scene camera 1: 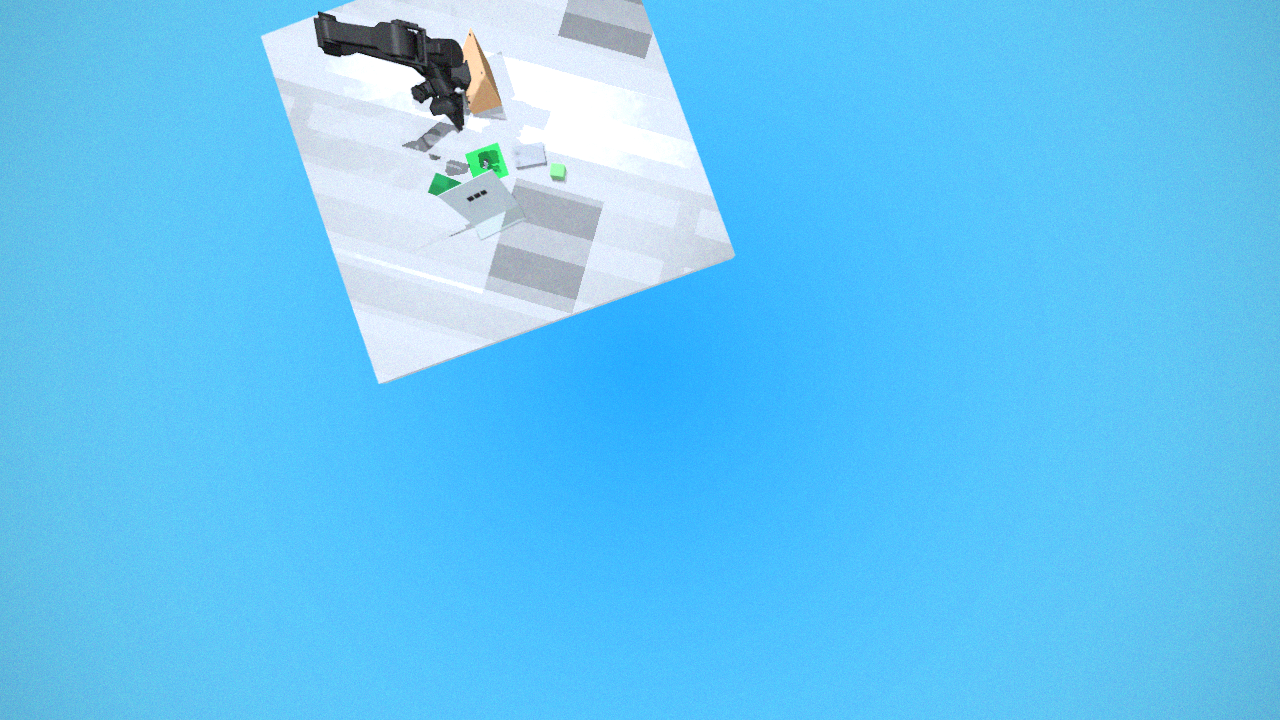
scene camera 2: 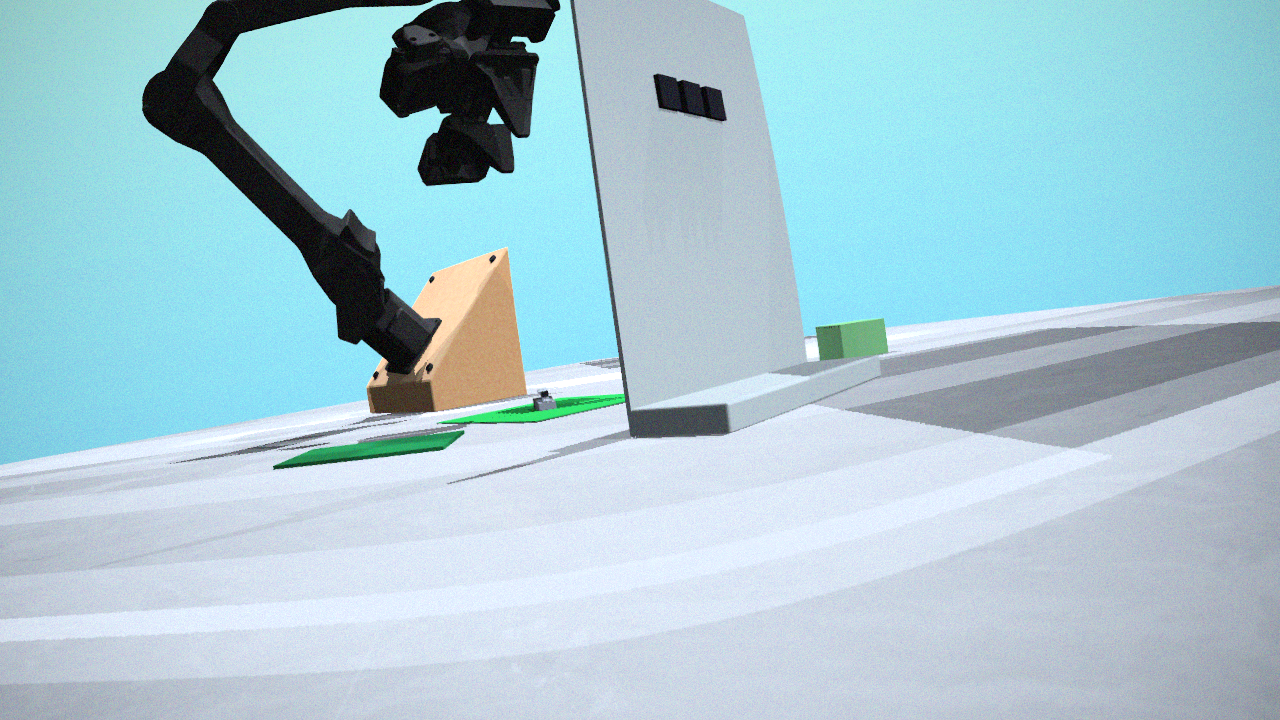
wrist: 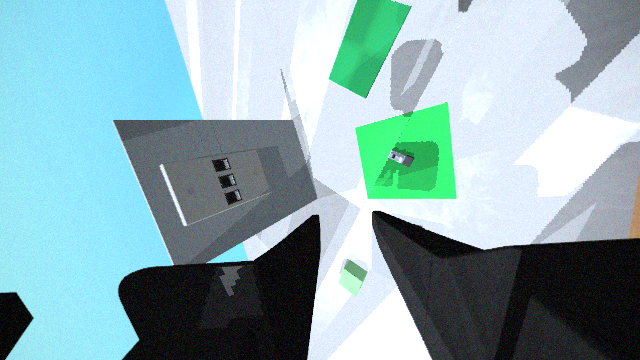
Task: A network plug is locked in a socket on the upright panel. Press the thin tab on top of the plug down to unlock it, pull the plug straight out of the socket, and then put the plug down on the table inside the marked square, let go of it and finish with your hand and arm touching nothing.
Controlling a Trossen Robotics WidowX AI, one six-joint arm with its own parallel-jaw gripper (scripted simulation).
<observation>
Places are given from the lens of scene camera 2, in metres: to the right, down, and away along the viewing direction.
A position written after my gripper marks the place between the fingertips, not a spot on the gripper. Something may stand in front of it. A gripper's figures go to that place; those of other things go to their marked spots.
my gripper [scene camera 2: 515, 154]: -0.09, -0.15, 0.58
light green block [scene camera 2: 865, 337]: 0.18, -0.02, 0.63
dark green flat patch [scene camera 2: 429, 443]: -0.11, 0.04, 0.43
upright grey panel [scene camera 2: 704, 296]: 0.03, -0.03, 0.41
The marked spots on the dark green flat patch and the light green block are 0.36 m apart.
</observation>
